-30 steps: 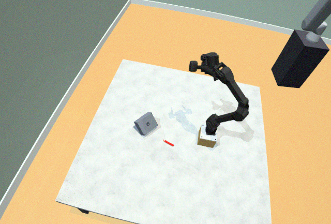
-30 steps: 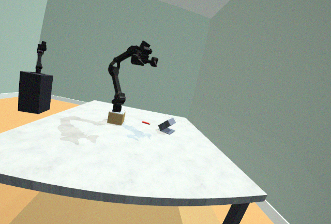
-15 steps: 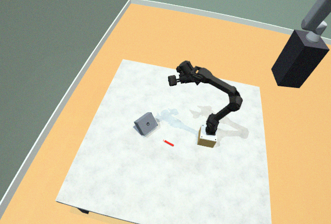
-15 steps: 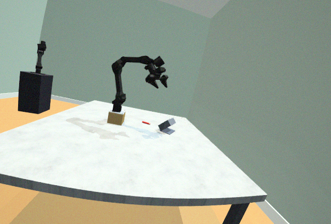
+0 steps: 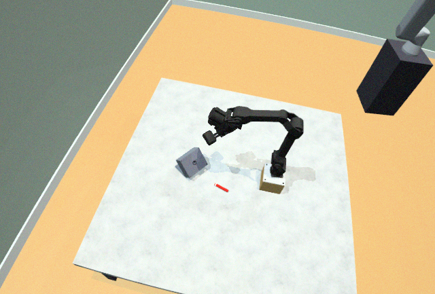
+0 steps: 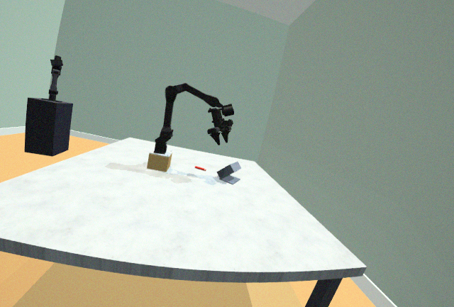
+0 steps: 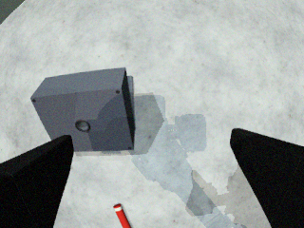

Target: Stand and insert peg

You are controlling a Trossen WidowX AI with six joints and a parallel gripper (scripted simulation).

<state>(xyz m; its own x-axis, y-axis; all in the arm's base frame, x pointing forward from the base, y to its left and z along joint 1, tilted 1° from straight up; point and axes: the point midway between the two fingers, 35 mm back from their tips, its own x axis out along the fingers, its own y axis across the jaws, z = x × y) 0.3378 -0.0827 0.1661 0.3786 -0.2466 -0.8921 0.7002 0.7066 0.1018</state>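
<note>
Right now my gripper tip is 50 mm past the red peg, 150 mm to the right of it and 230 mm above it. The rest, counted from my gripper tip: grey sloped panel: 100 mm ahead, 50 mm to the left, 170 mm below.
</note>
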